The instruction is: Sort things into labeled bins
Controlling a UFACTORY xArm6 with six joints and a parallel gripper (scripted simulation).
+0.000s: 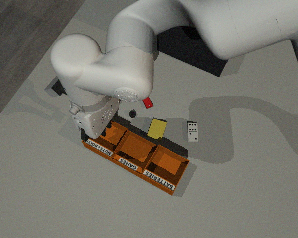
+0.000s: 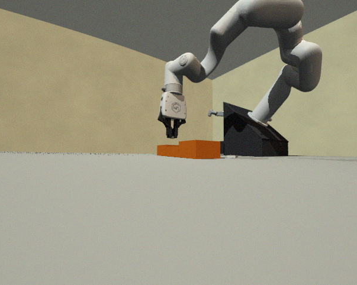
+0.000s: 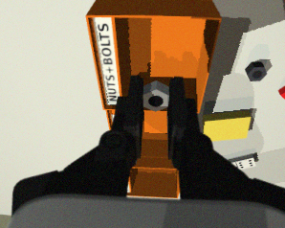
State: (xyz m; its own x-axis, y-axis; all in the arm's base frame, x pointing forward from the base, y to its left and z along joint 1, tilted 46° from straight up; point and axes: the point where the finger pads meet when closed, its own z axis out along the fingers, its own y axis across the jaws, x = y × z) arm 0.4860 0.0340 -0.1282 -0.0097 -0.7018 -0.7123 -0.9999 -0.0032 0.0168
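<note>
Right now my hand is 90 mm past the black hex nut, 30 mm to the right of it and 90 mm above it. The rest, counted from my hand: silver nut: 20 mm below; yellow block: 80 mm behind, 100 mm to the left, 80 mm below; orange battery: 100 mm behind, 50 mm to the right, 80 mm below.
</note>
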